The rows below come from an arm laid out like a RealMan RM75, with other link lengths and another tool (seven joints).
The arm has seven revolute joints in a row. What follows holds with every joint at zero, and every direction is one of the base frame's.
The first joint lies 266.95 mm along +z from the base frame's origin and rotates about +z.
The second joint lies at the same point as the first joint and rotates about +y.
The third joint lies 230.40 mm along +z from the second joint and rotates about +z.
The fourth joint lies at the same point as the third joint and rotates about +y.
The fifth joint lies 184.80 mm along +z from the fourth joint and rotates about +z.
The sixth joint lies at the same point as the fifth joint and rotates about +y.
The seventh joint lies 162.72 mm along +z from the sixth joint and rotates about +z.
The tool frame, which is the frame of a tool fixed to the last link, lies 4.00 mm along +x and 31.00 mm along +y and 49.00 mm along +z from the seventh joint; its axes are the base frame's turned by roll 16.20, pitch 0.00 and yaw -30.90 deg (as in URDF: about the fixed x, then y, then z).
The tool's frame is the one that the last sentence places.
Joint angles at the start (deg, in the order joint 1, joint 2, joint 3, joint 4, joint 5, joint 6, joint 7):
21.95, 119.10, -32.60, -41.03, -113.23, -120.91, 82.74
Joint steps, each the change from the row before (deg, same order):
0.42, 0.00, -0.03, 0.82, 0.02, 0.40, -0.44
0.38, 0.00, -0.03, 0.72, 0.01, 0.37, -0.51
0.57, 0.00, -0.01, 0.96, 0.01, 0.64, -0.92
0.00, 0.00, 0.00, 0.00, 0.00, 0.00, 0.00
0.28, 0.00, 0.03, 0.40, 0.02, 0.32, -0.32
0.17, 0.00, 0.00, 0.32, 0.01, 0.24, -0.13
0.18, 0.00, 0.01, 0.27, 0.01, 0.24, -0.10
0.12, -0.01, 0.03, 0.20, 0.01, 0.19, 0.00
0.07, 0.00, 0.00, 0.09, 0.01, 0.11, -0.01
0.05, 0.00, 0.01, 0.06, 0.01, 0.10, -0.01
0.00, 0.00, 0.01, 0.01, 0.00, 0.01, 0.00
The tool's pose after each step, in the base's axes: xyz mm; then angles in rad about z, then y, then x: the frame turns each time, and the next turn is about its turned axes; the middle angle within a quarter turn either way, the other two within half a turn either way. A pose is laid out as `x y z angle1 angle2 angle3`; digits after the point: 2 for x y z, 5 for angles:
167.45 192.52 25.16 0.15199 0.74073 -2.65772
166.38 193.85 23.71 0.15819 0.74445 -2.65359
165.01 196.26 21.50 0.17267 0.74687 -2.64218
165.01 196.26 21.50 0.17267 0.74687 -2.64218
164.31 197.65 20.59 0.17817 0.74773 -2.63687
163.87 198.50 19.89 0.17852 0.74891 -2.63542
163.41 199.47 19.25 0.17915 0.74956 -2.63374
163.15 200.26 18.88 0.17780 0.75013 -2.63297
162.98 200.71 18.63 0.17761 0.75016 -2.63240
162.89 201.13 18.45 0.17763 0.74993 -2.63141
162.89 201.17 18.45 0.17749 0.74999 -2.63121

